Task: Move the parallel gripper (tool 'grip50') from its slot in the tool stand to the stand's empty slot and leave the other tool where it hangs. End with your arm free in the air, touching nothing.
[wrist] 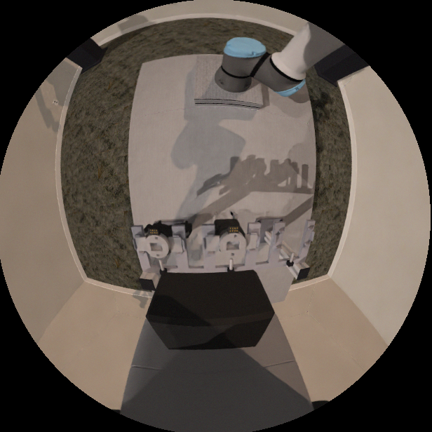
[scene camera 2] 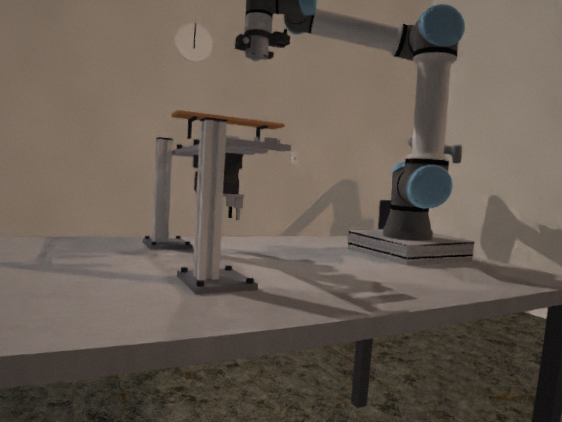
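Seen in the pictures: hand, its tool point: (scene camera 2: 256,56); arm's base, origin of its link: (scene camera 2: 407,236).
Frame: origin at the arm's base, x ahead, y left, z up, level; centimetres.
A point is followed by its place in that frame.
The arm's bare tool flange (scene camera 2: 258,47) @[x 50.9, y -7.4, z 50.1 cm] points down, high above the stand and slightly towards the robot base; no gripper is mounted on it. The tool stand (scene camera 2: 210,200) @[x 70.1, y 19.5, z 10.1 cm] (wrist: 194,267) has three slots. In the wrist view the middle slot holds a compact dark tool, which looks like the parallel gripper (wrist: 232,243). It hangs in the scene view as a dark body with pale fingers (scene camera 2: 232,175). The left slot holds a tool with wider black parts, likely the adaptive gripper (wrist: 156,246). The right slot in the wrist view is empty.
The stand is on a pale table (scene camera 2: 125,310) @[x 86.2, y 31.5, z -6.2 cm] (wrist: 160,100). The robot base (scene camera 2: 409,222) @[x 4.1, y 4.6, z 5.0 cm] (wrist: 232,80) is on a raised plinth (scene camera 2: 435,250) @[x 0.8, y 12.5, z -2.3 cm] (wrist: 210,95). An orange board (scene camera 2: 250,121) shows behind the stand's top. A dark block (wrist: 210,305) fills the wrist view's lower middle.
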